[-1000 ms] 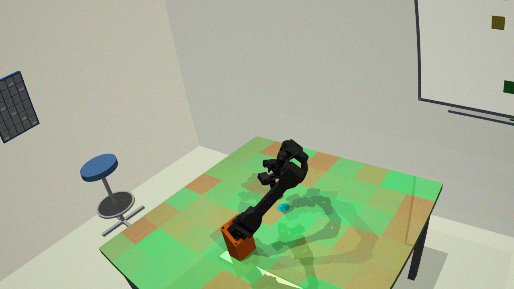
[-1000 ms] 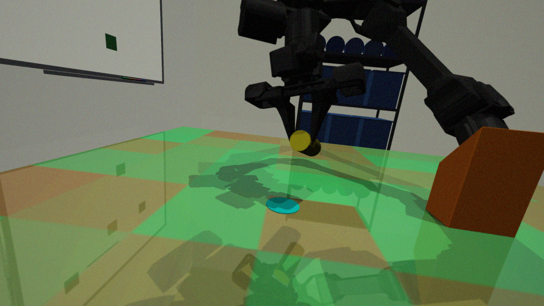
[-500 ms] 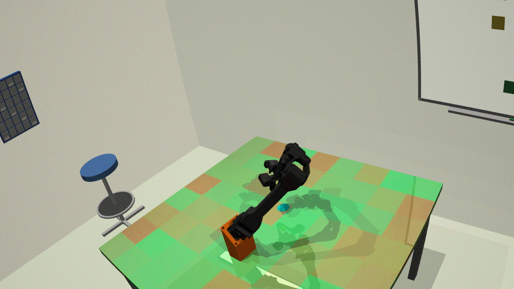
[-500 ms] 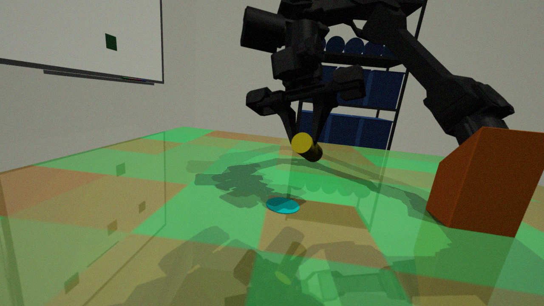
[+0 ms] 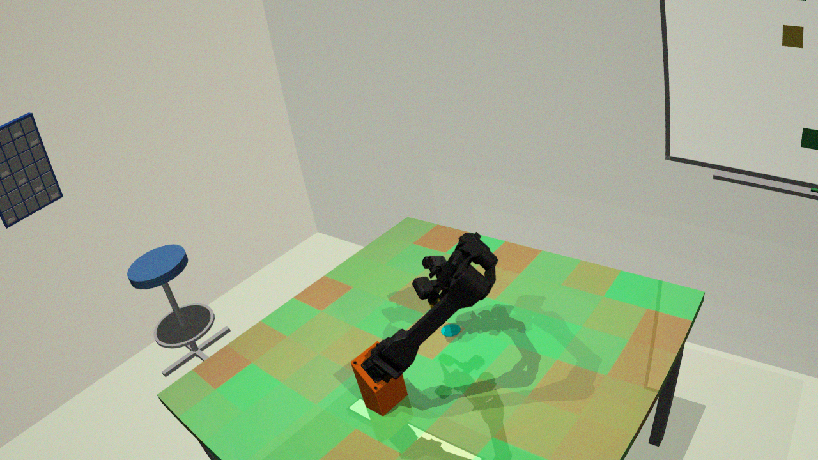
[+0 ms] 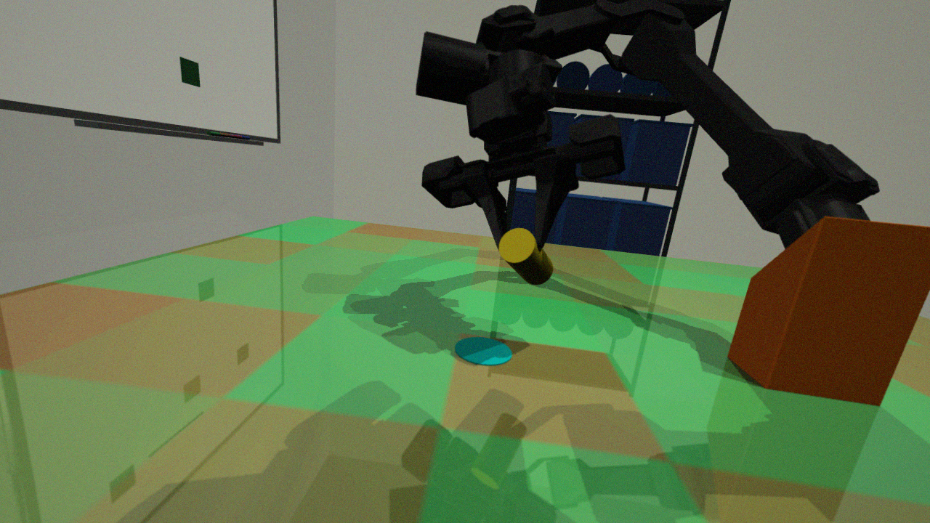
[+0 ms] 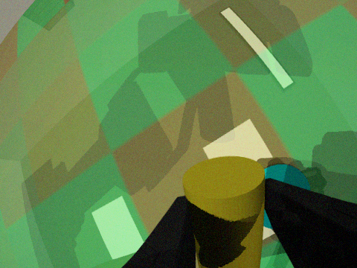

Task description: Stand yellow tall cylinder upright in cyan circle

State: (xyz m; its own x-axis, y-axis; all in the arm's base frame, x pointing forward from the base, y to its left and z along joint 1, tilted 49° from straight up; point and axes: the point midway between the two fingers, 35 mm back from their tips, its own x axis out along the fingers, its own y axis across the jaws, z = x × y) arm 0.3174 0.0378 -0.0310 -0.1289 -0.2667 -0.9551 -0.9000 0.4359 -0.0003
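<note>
The cyan circle lies 120 mm below my gripper tip, 30 mm to the right of it and 20 mm ahead of it. The rest, counted from my gripper tip: yellow tall cylinder (20 mm to the right, 10 mm below, 10 mm behind).
</note>
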